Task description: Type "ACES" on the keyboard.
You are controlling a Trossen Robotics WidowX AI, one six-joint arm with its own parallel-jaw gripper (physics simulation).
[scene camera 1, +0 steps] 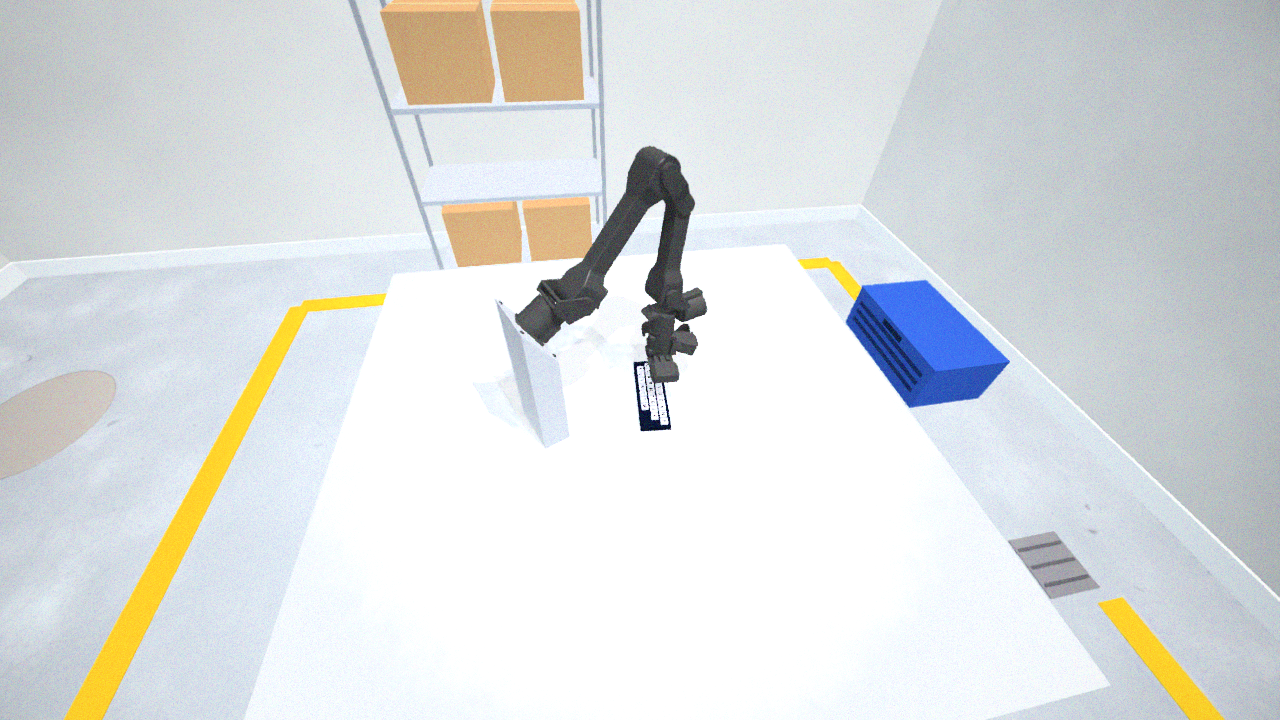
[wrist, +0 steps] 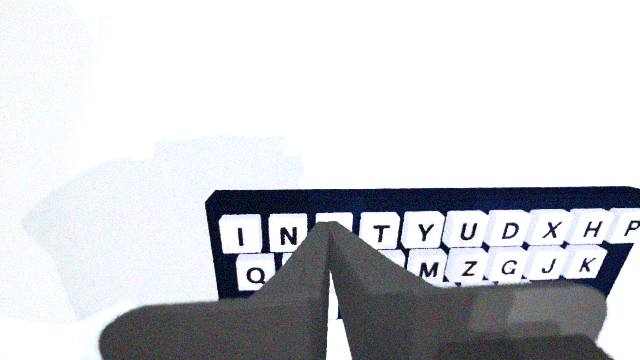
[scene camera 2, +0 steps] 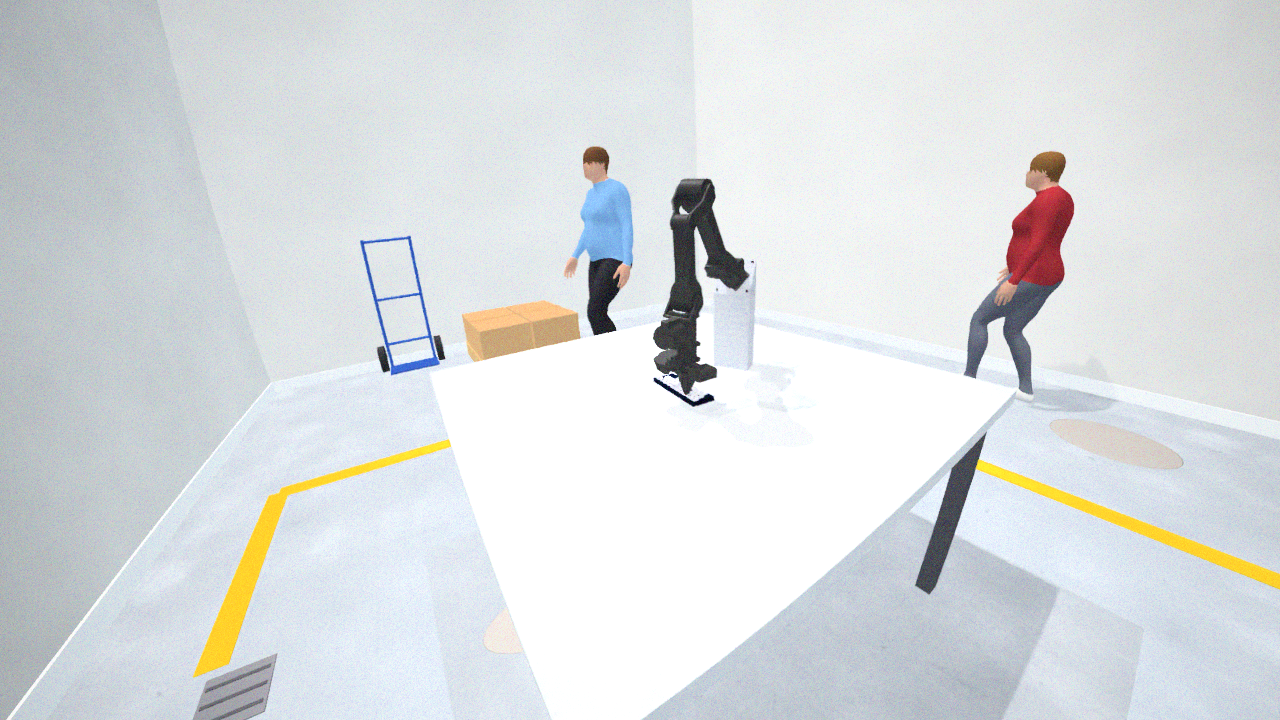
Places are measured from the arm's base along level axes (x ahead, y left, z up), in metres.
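Pixels of known places: gripper, fingertip midpoint: (wrist: 326, 230) (scene camera 2: 686, 394); arm's base, link origin: (scene camera 1: 528, 330) (scene camera 2: 735, 277).
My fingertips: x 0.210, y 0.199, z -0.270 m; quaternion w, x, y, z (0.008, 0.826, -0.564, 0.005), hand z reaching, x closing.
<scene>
Ahead of a thing's pixels: the offset from my fingertips to its top centre. Level surfaces: height alone.
The dark blue keyboard @(0.002 m back, 0.056 m right, 0.003 m up) (scene camera 1: 654, 413) (scene camera 2: 703, 400) (wrist: 410, 198) with white letter keys lies flat on the white table @(0.013 m down) (scene camera 1: 626, 555) (scene camera 2: 662, 501). My gripper (scene camera 1: 662, 371) (scene camera 2: 687, 390) (wrist: 326, 230) is shut and empty, pointing down at the keyboard. In the wrist view its tips overlap the top-row key @(0.001 m ahead, 0.003 m right, 0.000 m up) (wrist: 345, 218) between the N key @(0.006 m back, 0.016 m left, 0.003 m up) (wrist: 286, 235) and the T key @(0.007 m ahead, 0.022 m right, 0.003 m up) (wrist: 381, 231); that key's letter is hidden. I cannot tell whether the tips touch it. The fingers cover much of the lower rows; no C, E or S letter is readable.
A tall white panel (scene camera 1: 535, 389) (scene camera 2: 733, 331) stands near the arm base. Off the table are a blue box (scene camera 1: 935, 326), a shelf unit (scene camera 1: 514, 180) with cartons, a blue hand truck (scene camera 2: 414, 366), and people in blue (scene camera 2: 608, 219) and red (scene camera 2: 1042, 237).
</scene>
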